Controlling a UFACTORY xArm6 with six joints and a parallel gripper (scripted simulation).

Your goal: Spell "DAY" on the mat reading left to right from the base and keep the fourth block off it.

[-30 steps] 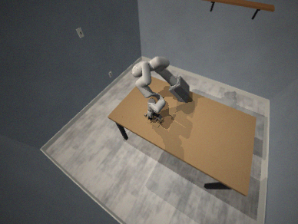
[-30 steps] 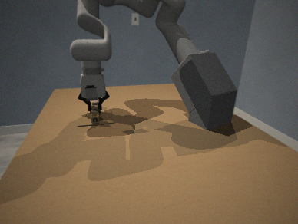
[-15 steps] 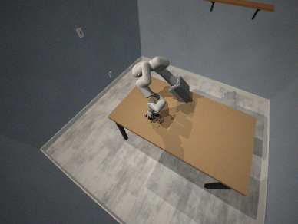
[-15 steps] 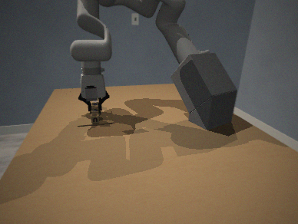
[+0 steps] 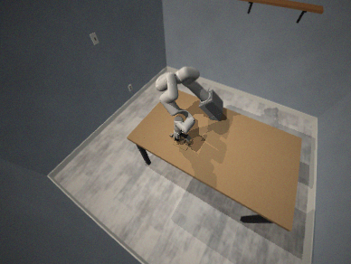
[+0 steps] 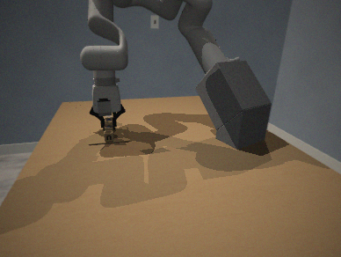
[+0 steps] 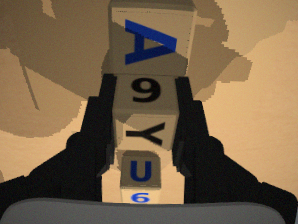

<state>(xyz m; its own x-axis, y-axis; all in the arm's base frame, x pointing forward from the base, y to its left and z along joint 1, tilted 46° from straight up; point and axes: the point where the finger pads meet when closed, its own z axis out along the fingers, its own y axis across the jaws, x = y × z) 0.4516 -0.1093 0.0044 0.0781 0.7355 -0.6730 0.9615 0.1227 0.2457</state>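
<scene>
Right now the thin tan mat is 50 mm to the left of my hand and 20 mm below it.
</scene>
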